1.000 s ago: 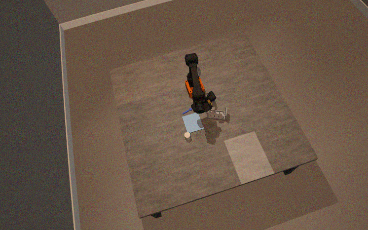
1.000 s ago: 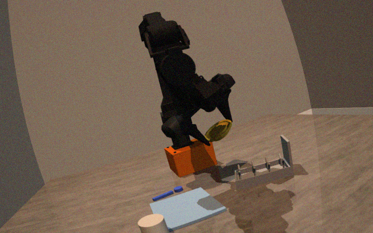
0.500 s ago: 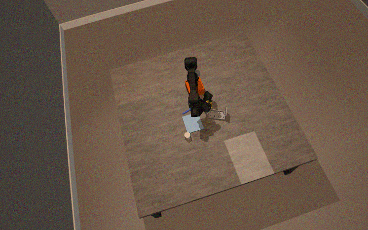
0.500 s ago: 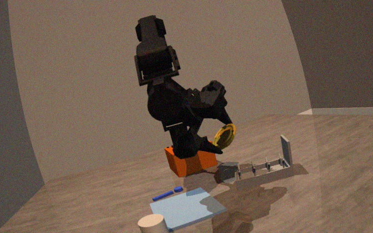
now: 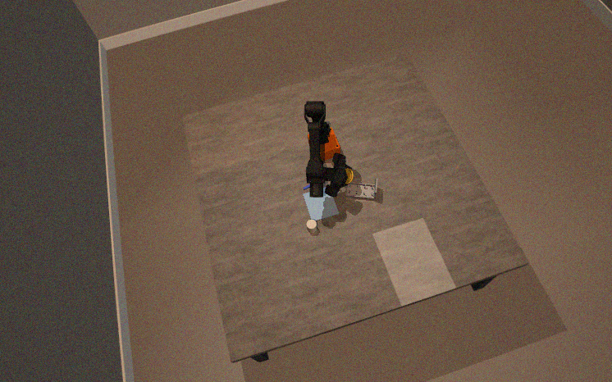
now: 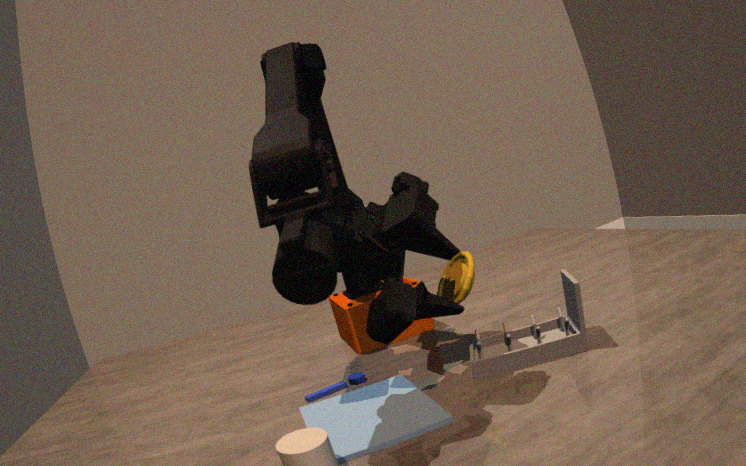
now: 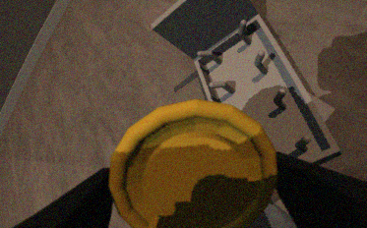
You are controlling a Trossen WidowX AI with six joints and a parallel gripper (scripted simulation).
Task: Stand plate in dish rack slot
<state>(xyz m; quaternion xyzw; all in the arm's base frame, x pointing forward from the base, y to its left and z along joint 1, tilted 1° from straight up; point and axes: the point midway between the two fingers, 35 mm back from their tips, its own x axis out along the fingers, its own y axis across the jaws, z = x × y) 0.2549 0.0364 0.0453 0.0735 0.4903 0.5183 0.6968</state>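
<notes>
My gripper tip is 7 cm above the grey dish rack, 5 cm to the right of it and 5 cm short of it. From my gripper tip the other things lie so: blue spoon 16 cm to the right, 9 cm below, 6 cm behind; light blue mat 15 cm to the right, 9 cm below, 5 cm ahead; yellow plate 1 cm to the right.
</notes>
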